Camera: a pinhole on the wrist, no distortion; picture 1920 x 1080 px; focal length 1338.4 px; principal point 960.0 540.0 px. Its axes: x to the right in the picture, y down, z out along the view. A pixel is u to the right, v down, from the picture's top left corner.
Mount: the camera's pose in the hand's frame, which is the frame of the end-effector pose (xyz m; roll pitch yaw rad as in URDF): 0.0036 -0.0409 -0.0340 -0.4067 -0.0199 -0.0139
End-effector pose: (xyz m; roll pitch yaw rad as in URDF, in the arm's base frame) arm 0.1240 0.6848 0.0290 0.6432 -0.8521 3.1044
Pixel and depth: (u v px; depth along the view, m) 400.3 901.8 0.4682
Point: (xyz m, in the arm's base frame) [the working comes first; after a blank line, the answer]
In the camera's frame: -0.1958 0.1266 0.4682

0.5770 0.6623 0.1660
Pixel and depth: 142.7 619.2 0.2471
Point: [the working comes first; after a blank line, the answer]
In the camera's frame: -0.1509 0.0146 0.2471

0.3682 0.7282 0.0416
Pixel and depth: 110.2 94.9 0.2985
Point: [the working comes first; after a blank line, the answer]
In the camera's frame: -0.1895 -0.0993 0.2985

0.4174 0.8483 0.0254
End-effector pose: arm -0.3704 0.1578 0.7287 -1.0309 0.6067 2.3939
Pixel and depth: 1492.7 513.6 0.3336
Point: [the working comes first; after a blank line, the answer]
In the camera's frame: 0.1328 -0.0066 0.3336

-0.6707 0.0532 0.7120
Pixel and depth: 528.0 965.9 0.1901
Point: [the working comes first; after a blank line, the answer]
In the camera's frame: -0.0614 0.0605 0.1901

-0.4262 0.0109 0.7471
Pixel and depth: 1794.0 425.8 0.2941
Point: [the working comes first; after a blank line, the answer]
In the camera's frame: 0.1833 -0.0251 0.2941

-0.6791 0.1171 0.6949
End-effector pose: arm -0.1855 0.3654 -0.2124 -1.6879 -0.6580 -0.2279
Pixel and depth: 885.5 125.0 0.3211
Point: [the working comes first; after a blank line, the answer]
In the camera's frame: -0.0179 -0.0996 0.3211

-0.1159 0.6556 -0.2487
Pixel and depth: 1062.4 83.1 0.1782
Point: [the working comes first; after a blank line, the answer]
In the camera's frame: 0.0136 -0.0608 0.1782

-0.1446 0.5161 -0.1975
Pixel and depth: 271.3 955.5 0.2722
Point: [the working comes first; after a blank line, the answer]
In the camera's frame: -0.1401 0.0845 0.2722

-0.1564 0.5243 -0.4285
